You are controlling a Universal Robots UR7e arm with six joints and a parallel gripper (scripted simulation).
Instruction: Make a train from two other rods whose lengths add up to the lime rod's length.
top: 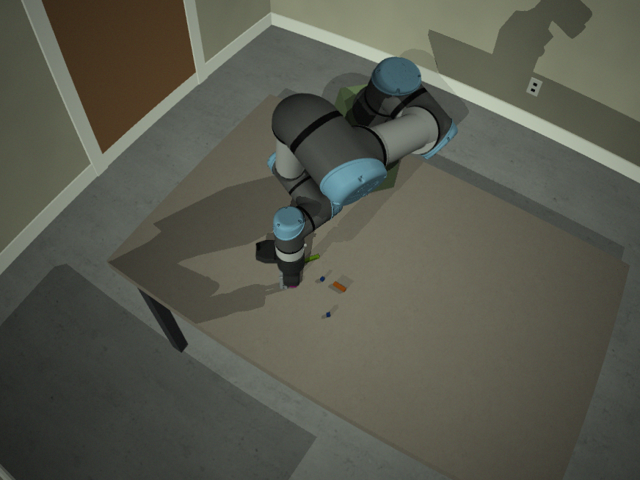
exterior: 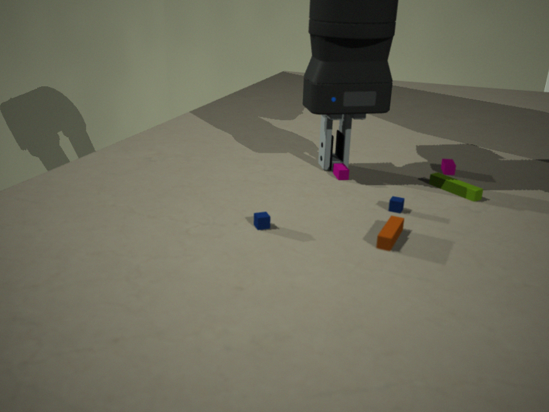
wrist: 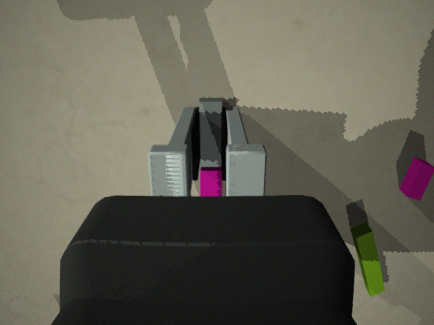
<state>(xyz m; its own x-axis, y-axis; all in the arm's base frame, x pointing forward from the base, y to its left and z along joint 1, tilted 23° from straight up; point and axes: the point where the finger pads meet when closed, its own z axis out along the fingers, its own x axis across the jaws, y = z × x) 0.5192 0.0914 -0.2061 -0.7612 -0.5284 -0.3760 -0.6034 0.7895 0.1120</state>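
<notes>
My gripper is now 10 mm above the grey rod. The rest, counted from my hand: lime rod 120 mm behind, 10 mm below; orange rod 100 mm behind, 130 mm to the left, 10 mm below.
</notes>
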